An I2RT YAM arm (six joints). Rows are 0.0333 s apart.
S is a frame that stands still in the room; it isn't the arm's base.
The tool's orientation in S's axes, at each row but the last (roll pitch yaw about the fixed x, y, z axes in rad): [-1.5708, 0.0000, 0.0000]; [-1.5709, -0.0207, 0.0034]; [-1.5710, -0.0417, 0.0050]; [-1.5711, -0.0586, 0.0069]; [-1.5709, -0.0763, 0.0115]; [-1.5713, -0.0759, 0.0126]
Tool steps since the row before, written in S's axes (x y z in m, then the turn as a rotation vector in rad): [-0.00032, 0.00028, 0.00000, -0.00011, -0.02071, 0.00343]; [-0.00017, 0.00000, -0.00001, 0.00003, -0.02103, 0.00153]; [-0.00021, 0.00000, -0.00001, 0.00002, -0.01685, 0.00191]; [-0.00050, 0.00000, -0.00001, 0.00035, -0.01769, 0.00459]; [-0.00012, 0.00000, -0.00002, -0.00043, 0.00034, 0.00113]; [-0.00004, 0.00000, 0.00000, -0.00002, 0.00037, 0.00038]
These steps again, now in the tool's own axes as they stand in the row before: [-0.00032, 0.00000, 0.00028, -0.00011, -0.00343, -0.02071]; [-0.00017, 0.00001, 0.00000, -0.00001, -0.00153, -0.02103]; [-0.00021, 0.00000, 0.00000, 0.00002, -0.00191, -0.01685]; [-0.00050, -0.00002, 0.00000, 0.00050, -0.00456, -0.01769]; [-0.00012, 0.00001, 0.00000, -0.00034, -0.00116, 0.00034]; [-0.00004, 0.00000, 0.00000, 0.00001, -0.00038, 0.00037]
